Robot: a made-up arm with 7 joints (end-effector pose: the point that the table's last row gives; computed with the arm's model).
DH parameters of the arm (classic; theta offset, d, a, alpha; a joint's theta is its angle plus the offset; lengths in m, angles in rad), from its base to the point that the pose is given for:
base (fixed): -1.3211 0 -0.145 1.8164
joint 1: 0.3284 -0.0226 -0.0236 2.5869
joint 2: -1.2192 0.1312 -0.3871 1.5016
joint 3: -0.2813 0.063 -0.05 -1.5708
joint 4: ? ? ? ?
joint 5: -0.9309 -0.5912 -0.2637 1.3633
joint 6: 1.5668 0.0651 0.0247 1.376
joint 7: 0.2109 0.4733 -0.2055 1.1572
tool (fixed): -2.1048 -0.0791 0 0
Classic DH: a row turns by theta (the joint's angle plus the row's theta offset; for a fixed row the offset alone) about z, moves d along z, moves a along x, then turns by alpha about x.
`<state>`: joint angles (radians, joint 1 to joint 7).
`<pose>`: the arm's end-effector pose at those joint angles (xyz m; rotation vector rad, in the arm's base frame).
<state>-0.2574 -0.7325 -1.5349 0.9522 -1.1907 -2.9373 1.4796</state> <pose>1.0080 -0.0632 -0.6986 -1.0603 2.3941 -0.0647</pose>
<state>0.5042 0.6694 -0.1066 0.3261 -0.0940 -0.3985 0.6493</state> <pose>-0.6557 0.5095 -0.8002 0.9408 0.4284 -1.1764</pose>
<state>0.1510 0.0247 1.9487 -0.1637 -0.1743 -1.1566 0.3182</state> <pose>-0.2190 0.1399 0.6178 -0.3845 1.3244 -1.3785</pose>
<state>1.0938 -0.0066 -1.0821 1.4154 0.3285 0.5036 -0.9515</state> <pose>-0.2050 -0.4896 -0.4554 0.7194 1.1695 -1.2192</pose>
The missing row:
joint 4: 0.9026 0.0472 0.0459 0.339
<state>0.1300 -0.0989 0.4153 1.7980 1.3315 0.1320 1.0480</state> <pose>-0.6184 0.2838 -0.6207 2.1051 1.1739 1.0744</pose>
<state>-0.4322 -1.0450 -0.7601 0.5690 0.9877 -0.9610 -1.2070</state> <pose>-0.4812 -0.5421 -0.8253 1.8859 2.3197 -0.4976</pose>
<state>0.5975 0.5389 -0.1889 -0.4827 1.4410 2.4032 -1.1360</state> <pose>-0.0438 0.7304 -0.6648 -1.5332 1.2588 -2.0221</pose>
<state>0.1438 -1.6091 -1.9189 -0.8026 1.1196 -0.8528 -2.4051</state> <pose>0.3873 -0.9081 0.0307 1.2237 1.8502 -0.3286</pose>
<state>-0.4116 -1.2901 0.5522 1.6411 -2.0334 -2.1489 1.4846</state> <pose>-0.8593 -0.6849 -0.4182 -1.0704 -1.3712 0.0040</pose>
